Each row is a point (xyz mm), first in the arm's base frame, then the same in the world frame.
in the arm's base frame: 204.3 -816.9 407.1
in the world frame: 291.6 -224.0 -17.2
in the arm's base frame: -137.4 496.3 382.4
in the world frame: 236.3 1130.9 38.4
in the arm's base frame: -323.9 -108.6 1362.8
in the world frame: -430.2 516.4 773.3
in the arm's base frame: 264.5 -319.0 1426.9
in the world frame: 35.3 171.9 1016.8
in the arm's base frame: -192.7 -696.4 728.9
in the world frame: -170.5 -38.7 149.6
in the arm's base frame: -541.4 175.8 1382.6
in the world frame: -581.2 841.1 755.3
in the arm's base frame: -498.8 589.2 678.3
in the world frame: -188.6 1283.1 190.3
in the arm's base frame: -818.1 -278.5 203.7
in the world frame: -449.0 548.8 -497.6
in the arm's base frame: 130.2 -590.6 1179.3
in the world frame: -38.0 -42.9 698.0
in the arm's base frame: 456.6 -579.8 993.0
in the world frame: 331.3 -94.2 649.7
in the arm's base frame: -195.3 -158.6 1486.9
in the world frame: -372.6 429.3 926.8
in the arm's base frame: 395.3 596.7 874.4
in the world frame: 540.1 1070.1 701.6
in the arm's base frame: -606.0 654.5 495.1
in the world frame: -200.8 1384.3 -7.0
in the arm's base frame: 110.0 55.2 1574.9
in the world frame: -93.1 560.0 1153.5
